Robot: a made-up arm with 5 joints.
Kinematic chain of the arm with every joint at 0, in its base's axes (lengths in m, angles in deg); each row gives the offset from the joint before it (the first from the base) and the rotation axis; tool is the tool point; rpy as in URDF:
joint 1: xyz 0.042 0 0.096 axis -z
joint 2: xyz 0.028 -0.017 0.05 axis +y
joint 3: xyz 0.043 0 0.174 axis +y
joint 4: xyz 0.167 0 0.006 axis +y
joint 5: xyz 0.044 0.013 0 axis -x
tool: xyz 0 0 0 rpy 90 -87.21 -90
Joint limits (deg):
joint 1: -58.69..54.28
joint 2: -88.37..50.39
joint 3: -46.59..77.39
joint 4: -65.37..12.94
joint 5: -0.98..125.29
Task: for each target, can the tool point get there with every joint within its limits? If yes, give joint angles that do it. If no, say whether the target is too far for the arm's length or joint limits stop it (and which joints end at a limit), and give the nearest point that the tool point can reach.
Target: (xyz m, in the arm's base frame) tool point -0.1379 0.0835 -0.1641
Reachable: no: joint limits stop it (at a limit: joint 1, joint 2) | nearest point 0.0913 0.0734 0.0385 | short by 0.306 m
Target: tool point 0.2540 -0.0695 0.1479
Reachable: yes | joints 17.12 7.04 46.53 -1.49 36.12
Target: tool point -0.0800 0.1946 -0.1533
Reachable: no: joint limits stop it (at a limit: joint 1, joint 2) | nearest point 0.1193 0.1194 0.0181 | short by 0.273 m
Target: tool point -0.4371 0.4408 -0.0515
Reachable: no: too far | nearest point -0.1848 0.2087 0.2926 | short by 0.486 m
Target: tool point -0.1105 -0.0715 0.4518
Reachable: yes | joints -23.77 -64.16 -31.61 -48.52 25.61
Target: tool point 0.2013 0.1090 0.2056
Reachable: yes | joints -35.57 -10.96 60.90 -55.87 82.87
